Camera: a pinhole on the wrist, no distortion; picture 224 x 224 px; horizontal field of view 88.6 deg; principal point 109.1 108.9 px. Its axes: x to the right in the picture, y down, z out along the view. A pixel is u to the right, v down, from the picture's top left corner.
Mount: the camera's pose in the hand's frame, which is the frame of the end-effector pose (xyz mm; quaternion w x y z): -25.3 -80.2 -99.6 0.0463 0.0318 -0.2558 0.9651
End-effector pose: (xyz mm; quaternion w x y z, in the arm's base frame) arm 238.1 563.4 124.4 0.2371 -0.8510 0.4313 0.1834
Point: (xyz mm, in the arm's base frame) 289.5 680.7 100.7
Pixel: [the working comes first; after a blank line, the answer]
In the camera's frame: 23.5 -72.6 163.5

125.6 57.9
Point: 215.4 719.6 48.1
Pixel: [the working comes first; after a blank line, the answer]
In the camera's frame: 72.9 -150.7 198.6

151.3 21.8
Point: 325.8 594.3 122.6
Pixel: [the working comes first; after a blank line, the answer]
In the camera's frame: -46.3 -53.0 100.2

56.1 48.2
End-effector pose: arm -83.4 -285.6 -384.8 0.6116 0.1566 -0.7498 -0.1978
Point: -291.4 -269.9 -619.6
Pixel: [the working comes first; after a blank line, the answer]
In the camera's frame: 167.7 -135.6 305.5

172.1 58.0
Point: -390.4 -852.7 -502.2
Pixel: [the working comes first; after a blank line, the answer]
In the camera's frame: -259.9 205.7 558.3

55.7 151.2
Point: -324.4 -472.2 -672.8
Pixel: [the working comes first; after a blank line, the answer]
In the camera's frame: 97.3 23.7 425.9

135.3 115.3
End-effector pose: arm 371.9 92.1 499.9 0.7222 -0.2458 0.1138 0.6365
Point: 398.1 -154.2 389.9
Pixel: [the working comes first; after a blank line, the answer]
In the camera's frame: 123.9 20.7 -140.3

behind the camera
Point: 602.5 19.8 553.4
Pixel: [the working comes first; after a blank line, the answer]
In the camera's frame: 19.3 105.1 143.9

124.5 192.7
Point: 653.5 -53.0 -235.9
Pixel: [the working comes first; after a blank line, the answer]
In the camera's frame: -353.8 327.0 -521.3

behind the camera
